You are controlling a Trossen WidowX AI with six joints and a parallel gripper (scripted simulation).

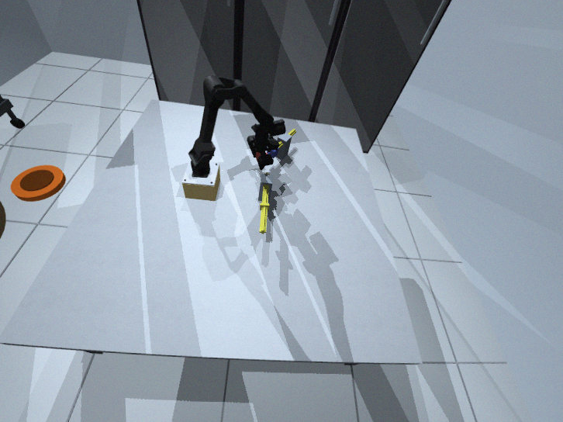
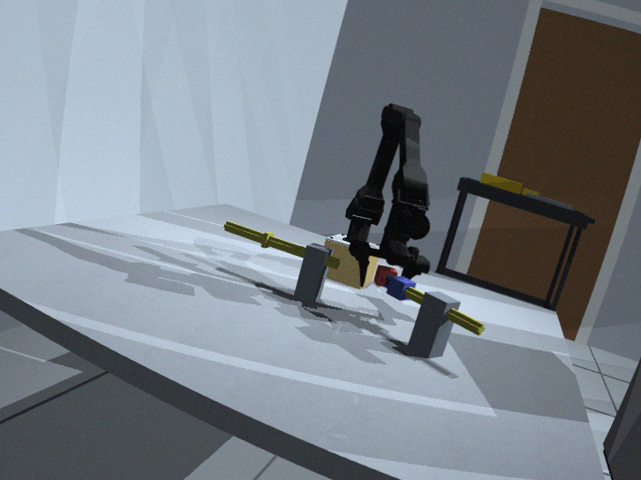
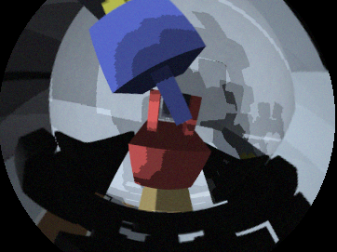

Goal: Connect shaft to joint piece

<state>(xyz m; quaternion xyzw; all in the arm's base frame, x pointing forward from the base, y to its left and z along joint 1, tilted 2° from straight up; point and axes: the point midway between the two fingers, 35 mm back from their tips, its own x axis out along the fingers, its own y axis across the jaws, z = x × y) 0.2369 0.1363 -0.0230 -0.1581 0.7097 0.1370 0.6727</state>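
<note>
My gripper tip is 2 cm short of the red joint piece, 1 cm to the right of it and 4 cm below it.
</note>
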